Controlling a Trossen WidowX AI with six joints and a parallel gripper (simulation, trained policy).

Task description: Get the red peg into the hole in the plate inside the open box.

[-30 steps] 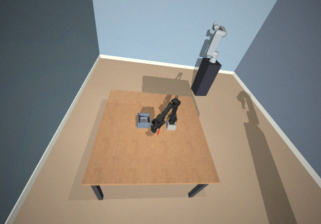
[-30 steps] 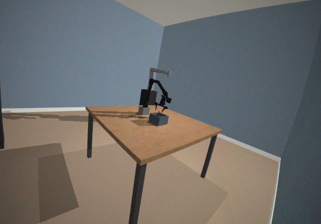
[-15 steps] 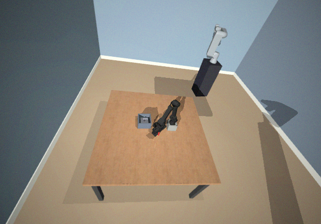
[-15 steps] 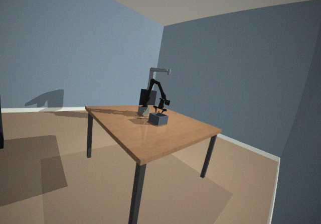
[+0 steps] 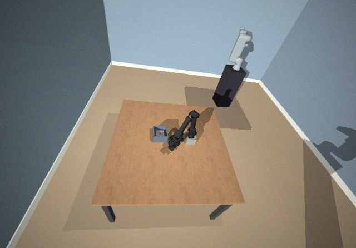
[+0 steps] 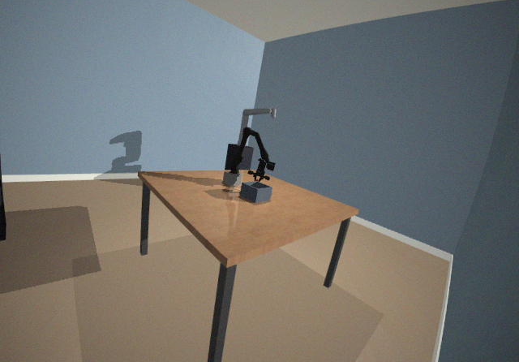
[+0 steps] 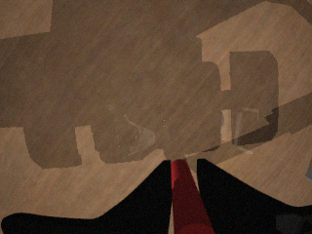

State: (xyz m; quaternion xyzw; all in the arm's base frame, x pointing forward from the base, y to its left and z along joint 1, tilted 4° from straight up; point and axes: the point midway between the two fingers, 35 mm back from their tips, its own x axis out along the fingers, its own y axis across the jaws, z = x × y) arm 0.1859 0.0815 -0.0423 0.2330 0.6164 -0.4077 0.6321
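Now: the light grey plate 170 mm to the right of my gripper tip, 140 mm ahead of it and 10 mm above it. Round my gripper tip: grey-blue box 170 mm to the right, 140 mm ahead, 10 mm below; red peg 10 mm to the left, 10 mm behind, 10 mm above.
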